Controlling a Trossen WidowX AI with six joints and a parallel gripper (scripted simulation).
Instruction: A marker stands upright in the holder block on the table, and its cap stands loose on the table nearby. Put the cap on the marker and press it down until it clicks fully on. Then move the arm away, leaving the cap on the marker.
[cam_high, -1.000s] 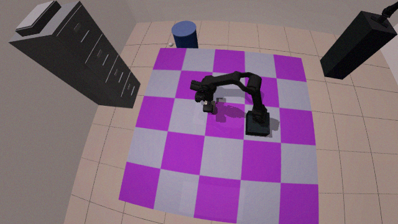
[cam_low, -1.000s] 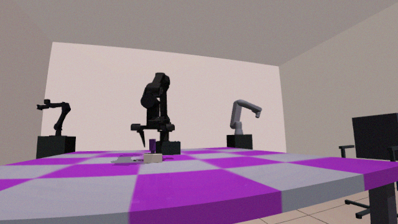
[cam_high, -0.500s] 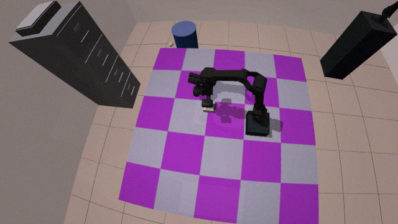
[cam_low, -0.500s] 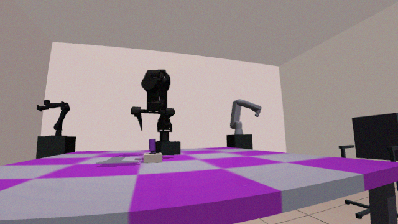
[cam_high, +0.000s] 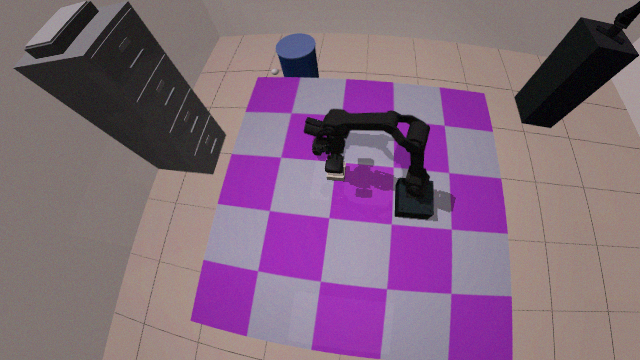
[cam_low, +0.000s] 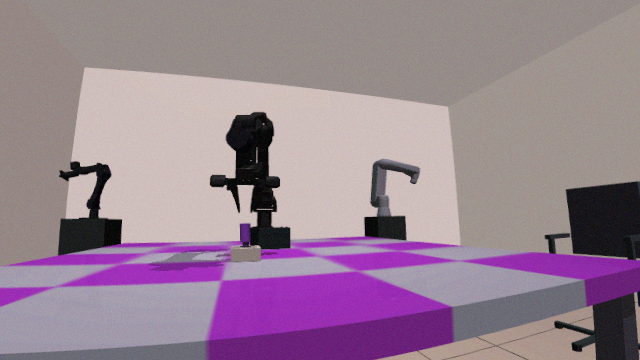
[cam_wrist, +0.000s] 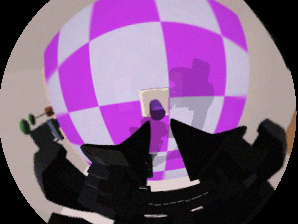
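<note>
The purple cap is 50 mm below my gripper tip. The rest, counted from my gripper tip: cream holder block (110 mm below).
</note>
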